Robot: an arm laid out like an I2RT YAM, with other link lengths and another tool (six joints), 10 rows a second.
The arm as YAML. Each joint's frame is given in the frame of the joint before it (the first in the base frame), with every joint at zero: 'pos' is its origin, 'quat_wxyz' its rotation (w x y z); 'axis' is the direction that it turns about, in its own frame. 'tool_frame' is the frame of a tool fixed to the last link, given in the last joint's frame.
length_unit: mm
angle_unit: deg
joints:
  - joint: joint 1
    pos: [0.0, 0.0, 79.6]
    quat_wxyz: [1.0, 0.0, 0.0, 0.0]
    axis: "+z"
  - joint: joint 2
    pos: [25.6, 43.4, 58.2]
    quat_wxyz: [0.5, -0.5, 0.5, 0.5]
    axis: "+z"
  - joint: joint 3
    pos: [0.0, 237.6, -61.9]
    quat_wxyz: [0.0, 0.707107, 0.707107, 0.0]
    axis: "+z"
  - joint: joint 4
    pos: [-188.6, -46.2, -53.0]
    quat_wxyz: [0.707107, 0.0, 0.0, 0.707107]
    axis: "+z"
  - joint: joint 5
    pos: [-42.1, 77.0, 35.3]
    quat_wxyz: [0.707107, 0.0, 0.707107, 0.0]
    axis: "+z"
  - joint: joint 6
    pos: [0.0, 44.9, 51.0]
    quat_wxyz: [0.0, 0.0, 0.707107, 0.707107]
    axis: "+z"
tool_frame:
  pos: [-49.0, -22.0, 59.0]
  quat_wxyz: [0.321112, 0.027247, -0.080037, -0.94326]
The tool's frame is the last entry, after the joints.
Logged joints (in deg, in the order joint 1, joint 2, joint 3, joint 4, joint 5, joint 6), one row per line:
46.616 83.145 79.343 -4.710 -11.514 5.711
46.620 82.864 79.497 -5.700 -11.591 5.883
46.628 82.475 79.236 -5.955 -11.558 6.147
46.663 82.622 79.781 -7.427 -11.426 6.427
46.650 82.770 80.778 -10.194 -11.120 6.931
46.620 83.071 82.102 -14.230 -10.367 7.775
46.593 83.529 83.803 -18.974 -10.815 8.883
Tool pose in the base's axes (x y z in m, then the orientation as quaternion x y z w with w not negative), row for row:
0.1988 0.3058 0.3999 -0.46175 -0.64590 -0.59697 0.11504
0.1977 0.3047 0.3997 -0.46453 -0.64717 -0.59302 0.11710
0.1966 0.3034 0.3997 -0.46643 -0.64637 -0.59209 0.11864
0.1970 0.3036 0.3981 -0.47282 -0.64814 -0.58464 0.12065
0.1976 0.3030 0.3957 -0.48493 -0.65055 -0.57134 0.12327
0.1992 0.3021 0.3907 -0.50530 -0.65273 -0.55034 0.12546
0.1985 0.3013 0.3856 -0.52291 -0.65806 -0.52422 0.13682
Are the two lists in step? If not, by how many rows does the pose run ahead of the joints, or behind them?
They are in step.
